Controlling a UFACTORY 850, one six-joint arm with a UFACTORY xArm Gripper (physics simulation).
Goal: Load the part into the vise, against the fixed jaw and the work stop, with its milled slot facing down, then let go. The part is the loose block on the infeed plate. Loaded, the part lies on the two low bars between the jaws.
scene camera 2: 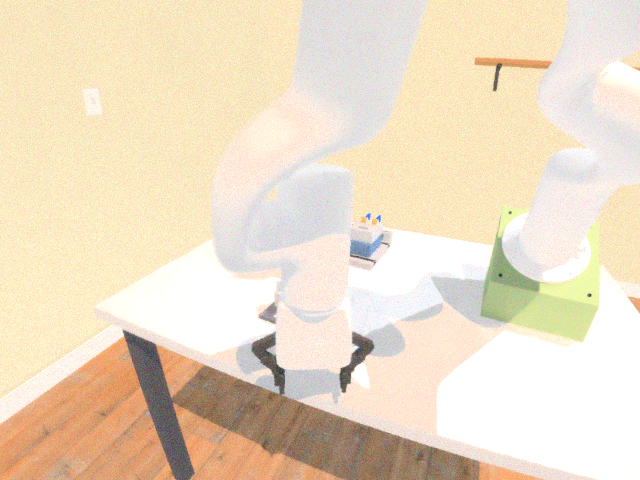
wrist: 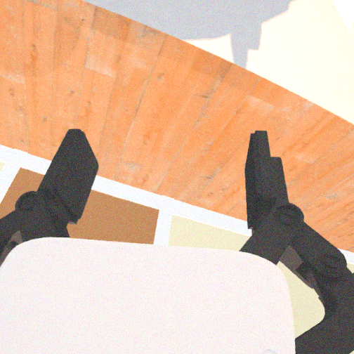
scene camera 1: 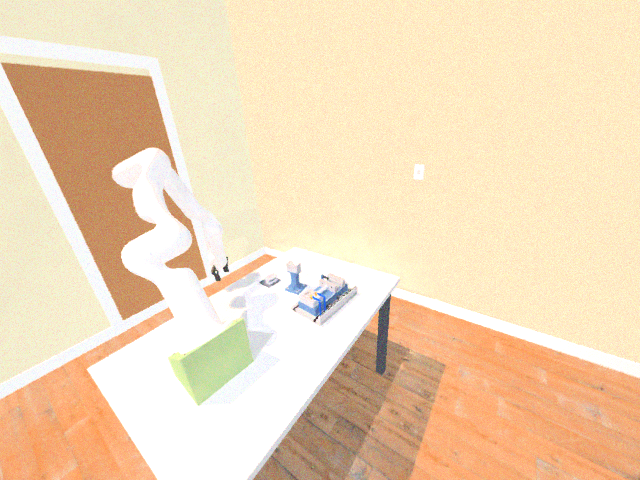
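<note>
The part [scene camera 1: 270, 277], a small pale block, lies on the dark infeed plate [scene camera 1: 264, 283] [scene camera 2: 267, 313] toward the far left of the table in scene camera 1. Its slot is too small to make out. The blue and pale vise [scene camera 1: 325, 299] [scene camera 2: 366, 246] stands on a light base to the right; its jaws show in scene camera 1, but the low bars and work stop are not clear. In scene camera 2 the arm hides much of the vise and plate. My gripper [scene camera 1: 222, 274] [scene camera 2: 313, 391] [wrist: 166, 147] is open and empty, above the table's edge, apart from the part.
A blue stand [scene camera 1: 295, 279] with a pale block on top stands between the infeed plate and the vise. The green arm base [scene camera 1: 219, 364] [scene camera 2: 537, 310] is on the white table [scene camera 1: 289, 356] [scene camera 2: 175, 294]. The wrist view shows the table edge and wooden floor [wrist: 150, 100].
</note>
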